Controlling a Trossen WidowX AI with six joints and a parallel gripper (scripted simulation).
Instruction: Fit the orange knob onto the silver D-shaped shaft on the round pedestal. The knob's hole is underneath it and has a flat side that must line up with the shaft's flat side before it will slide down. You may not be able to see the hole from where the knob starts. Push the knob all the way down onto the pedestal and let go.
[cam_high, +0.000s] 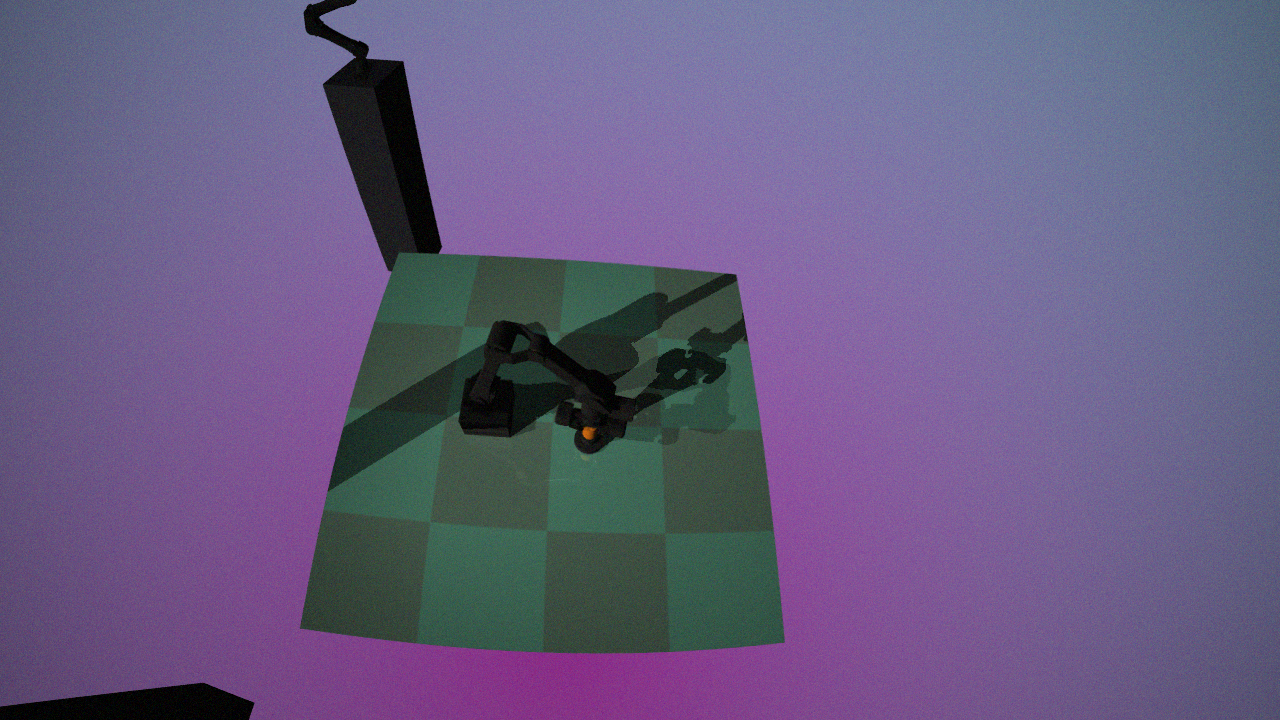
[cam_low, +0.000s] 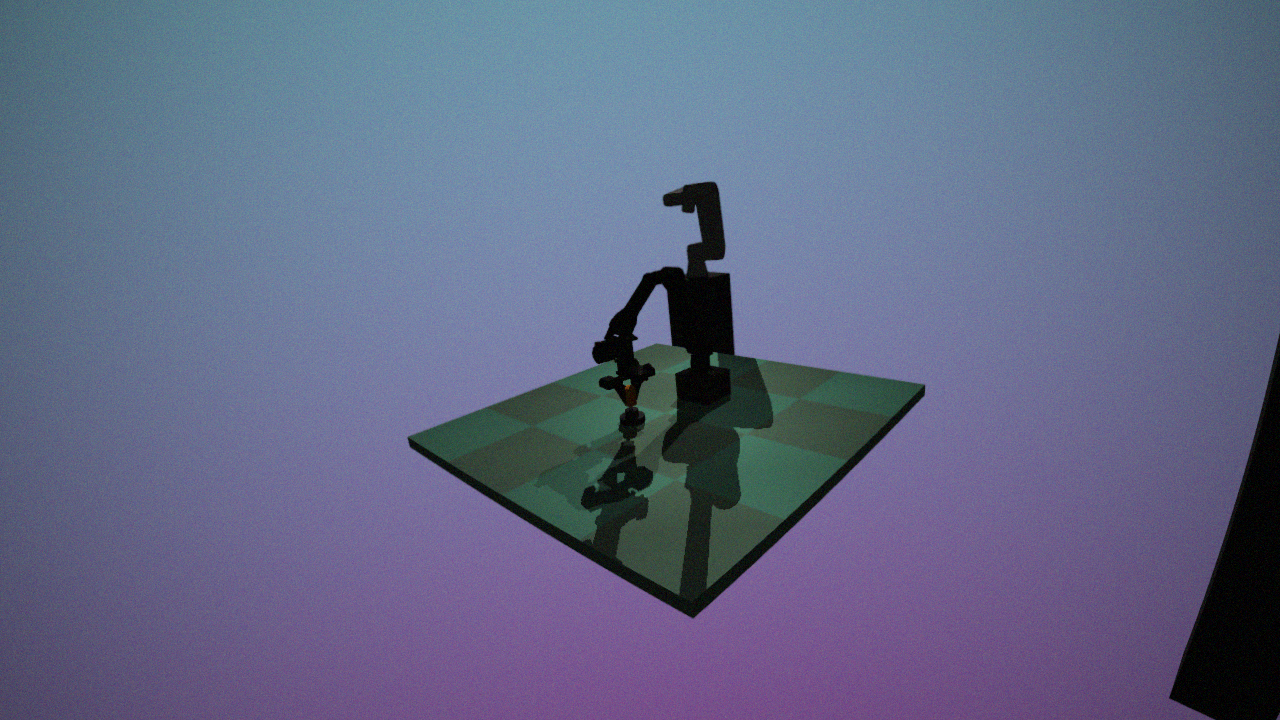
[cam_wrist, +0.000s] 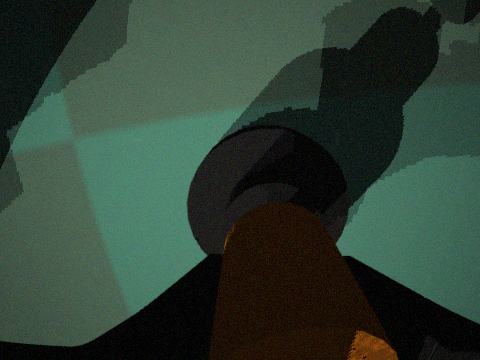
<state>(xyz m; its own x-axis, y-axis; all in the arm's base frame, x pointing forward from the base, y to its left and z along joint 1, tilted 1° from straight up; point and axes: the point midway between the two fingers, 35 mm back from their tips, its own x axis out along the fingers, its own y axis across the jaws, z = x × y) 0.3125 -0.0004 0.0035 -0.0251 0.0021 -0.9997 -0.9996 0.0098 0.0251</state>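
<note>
Now: the orange knob 3 cm above my gripper tip. From my gripper tip the other things lie so: round pedestal: 4 cm below.
</note>
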